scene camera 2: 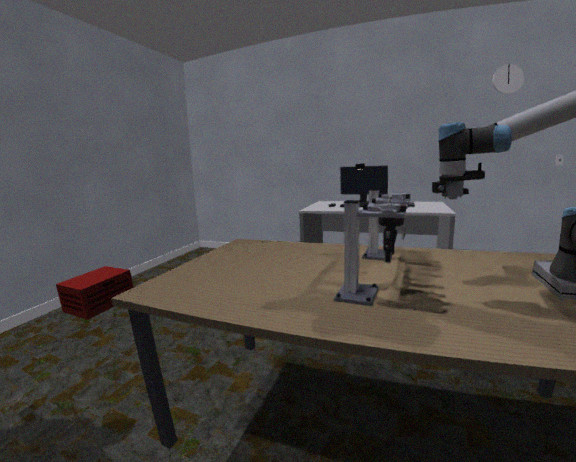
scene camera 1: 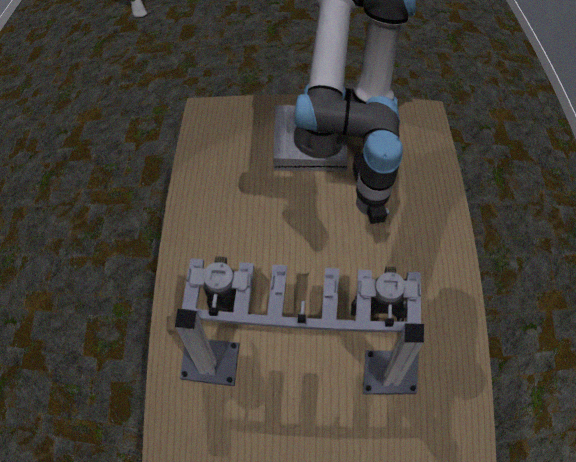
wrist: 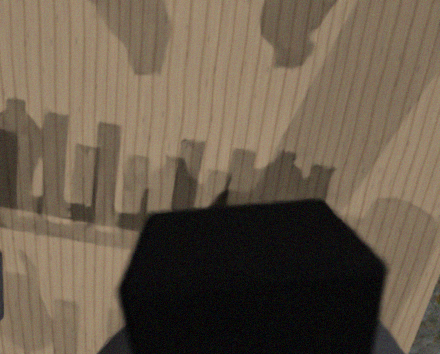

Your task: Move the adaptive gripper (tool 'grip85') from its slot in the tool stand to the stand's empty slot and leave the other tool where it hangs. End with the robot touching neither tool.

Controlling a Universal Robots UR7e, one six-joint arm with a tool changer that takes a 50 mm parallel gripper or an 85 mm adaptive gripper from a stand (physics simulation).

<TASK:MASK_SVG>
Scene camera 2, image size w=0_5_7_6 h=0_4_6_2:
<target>adaptive gripper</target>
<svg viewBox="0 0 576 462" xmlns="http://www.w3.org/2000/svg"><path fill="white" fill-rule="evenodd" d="M379 217L379 224L386 226L383 232L384 262L391 263L397 235L396 226L403 224L403 218ZM381 204L382 213L384 213L384 210L393 210L393 213L396 213L397 209L398 213L406 211L406 205L395 203Z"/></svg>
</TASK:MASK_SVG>
